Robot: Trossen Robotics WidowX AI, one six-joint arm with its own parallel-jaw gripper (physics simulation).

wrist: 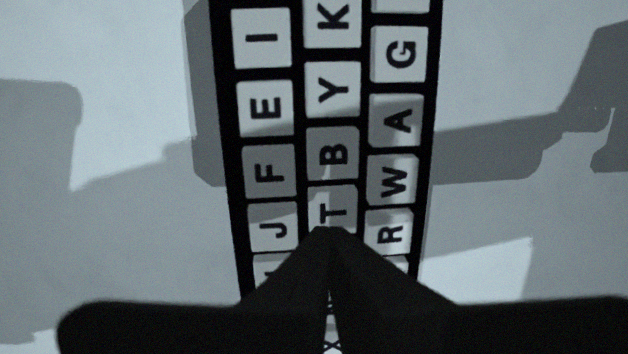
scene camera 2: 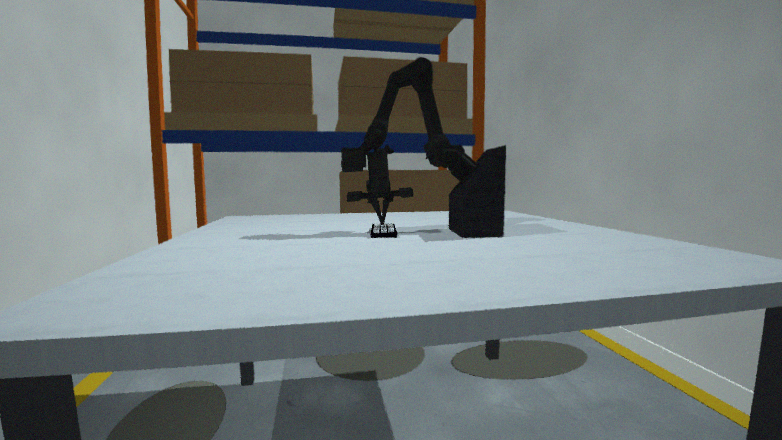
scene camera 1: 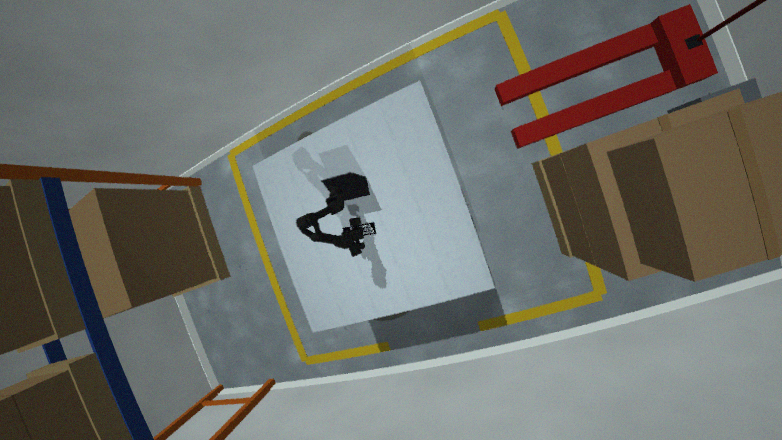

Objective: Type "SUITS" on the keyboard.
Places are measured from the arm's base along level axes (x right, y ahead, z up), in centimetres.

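Pixels of known places: gripper, fingertip midpoint: (wrist: 327,239) (scene camera 2: 382,224) (scene camera 1: 362,230); arm's base, origin of the base link: (scene camera 2: 470,172) (scene camera 1: 336,189).
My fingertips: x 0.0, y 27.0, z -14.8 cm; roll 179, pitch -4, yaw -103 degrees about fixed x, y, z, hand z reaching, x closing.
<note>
Ahead of a thing's pixels: the offset from my fingertips to its top centre. Level surfaces: height alone.
A black keyboard @(dx +2.9, dy -0.9, dz -1.0 cm) (scene camera 1: 368,228) (scene camera 2: 383,232) (wrist: 227,165) with pale letter keys lies on the white table. In the wrist view its keys stand in three columns with the letters turned sideways. The T key @(dx +0.4, dy -0.4, dz -1.0 cm) (wrist: 332,207) is in the middle column, with the I key @(dx +6.3, dy +0.6, dz -1.0 cm) (wrist: 261,38) at the upper left. My gripper (scene camera 2: 382,222) (wrist: 327,239) is shut and empty. Its tips are over the lower part of the T key; whether they touch it I cannot tell. The fingers hide keys below T. The S and U keys do not show in the wrist view.
The white table @(dz -2.7 cm) (scene camera 1: 437,218) (scene camera 2: 328,284) carries the black arm base (scene camera 1: 349,187) (scene camera 2: 476,202). In scene camera 1, a red pallet jack (scene camera 1: 596,106) and cardboard boxes (scene camera 1: 710,202) are on the right. A storage rack (scene camera 1: 82,273) (scene camera 2: 157,120) with boxes stands beyond the table.
</note>
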